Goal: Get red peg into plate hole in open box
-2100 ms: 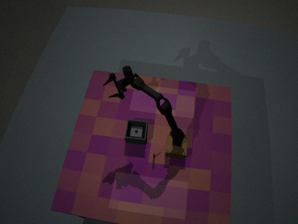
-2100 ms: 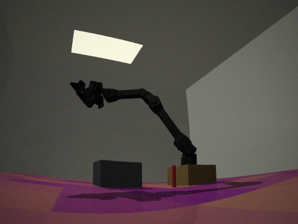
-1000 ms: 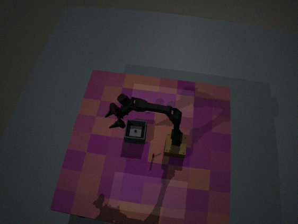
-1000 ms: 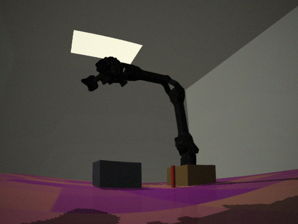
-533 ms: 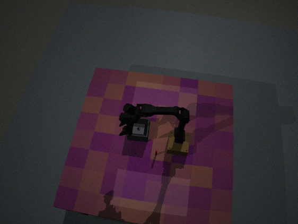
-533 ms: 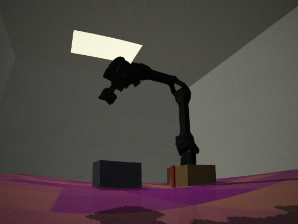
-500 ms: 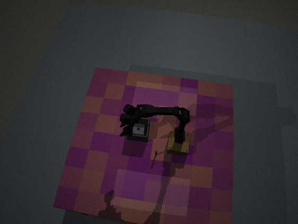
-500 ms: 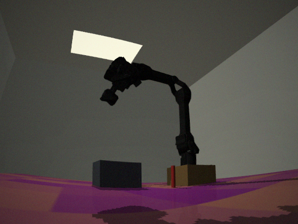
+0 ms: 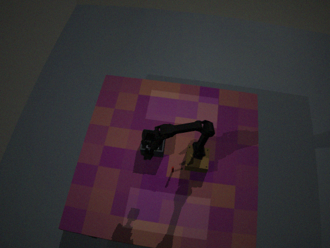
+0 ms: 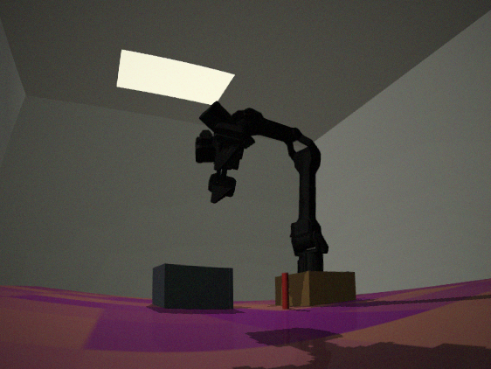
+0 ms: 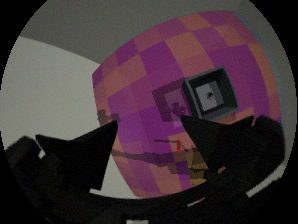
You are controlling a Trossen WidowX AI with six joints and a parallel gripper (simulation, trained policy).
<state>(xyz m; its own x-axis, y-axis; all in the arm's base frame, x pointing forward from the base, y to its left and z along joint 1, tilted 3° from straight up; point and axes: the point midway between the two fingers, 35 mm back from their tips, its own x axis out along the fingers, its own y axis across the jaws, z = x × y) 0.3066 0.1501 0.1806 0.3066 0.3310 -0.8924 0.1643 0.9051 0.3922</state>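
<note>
Right now my gripper tip is 160 mm past the red peg, 20 mm to the left of it and 210 mm above it. Also, from my gripper tip: dark box 20 mm ahead, 180 mm to the right, 220 mm below; grey plate 20 mm ahead, 180 mm to the right, 200 mm below.
</note>
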